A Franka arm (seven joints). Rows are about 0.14 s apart.
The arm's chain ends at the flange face. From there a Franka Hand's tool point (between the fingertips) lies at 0.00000 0.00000 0.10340 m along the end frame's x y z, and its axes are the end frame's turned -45 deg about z.
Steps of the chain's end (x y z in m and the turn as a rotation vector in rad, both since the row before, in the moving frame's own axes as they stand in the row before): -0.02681, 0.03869, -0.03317, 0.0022, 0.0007, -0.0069; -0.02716, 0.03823, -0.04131, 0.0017, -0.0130, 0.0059; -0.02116, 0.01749, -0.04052, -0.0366, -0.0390, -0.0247; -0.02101, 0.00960, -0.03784, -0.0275, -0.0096, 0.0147; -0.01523, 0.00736, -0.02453, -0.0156, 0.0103, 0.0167; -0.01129, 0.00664, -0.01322, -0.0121, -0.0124, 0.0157; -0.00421, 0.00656, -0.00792, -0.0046, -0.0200, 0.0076
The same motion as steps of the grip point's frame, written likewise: -0.04610, 0.00829, -0.03317, 0.0011, 0.0021, -0.0069; -0.04706, 0.00675, -0.04132, 0.0104, -0.0080, 0.0059; -0.03286, -0.00270, -0.04067, 0.0017, -0.0535, -0.0247; -0.02437, -0.00678, -0.03788, -0.0127, -0.0262, 0.0147; -0.01638, -0.00367, -0.02455, -0.0183, -0.0037, 0.0167; -0.01447, -0.00332, -0.01324, 0.0002, -0.0173, 0.0157; -0.00941, 0.00053, -0.00794, 0.0109, -0.0174, 0.0076
